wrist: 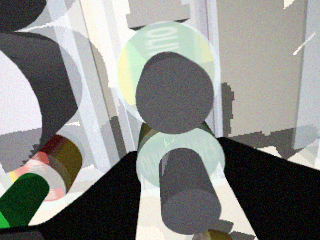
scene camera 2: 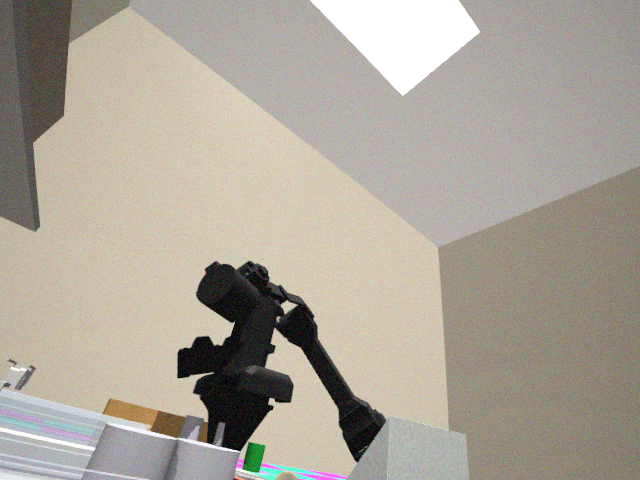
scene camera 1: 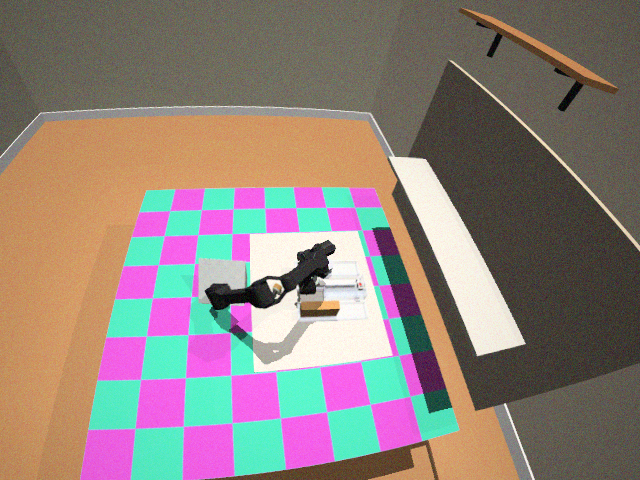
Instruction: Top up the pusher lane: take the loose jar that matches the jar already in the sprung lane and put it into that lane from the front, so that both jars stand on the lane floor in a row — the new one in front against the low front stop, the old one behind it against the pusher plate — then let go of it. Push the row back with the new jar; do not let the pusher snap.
Scene:
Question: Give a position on a matching jar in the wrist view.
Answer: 166, 74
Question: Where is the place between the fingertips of my gripper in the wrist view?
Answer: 177, 151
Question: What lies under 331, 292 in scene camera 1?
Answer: A clear lane rack.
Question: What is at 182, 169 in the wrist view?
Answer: A matching jar.

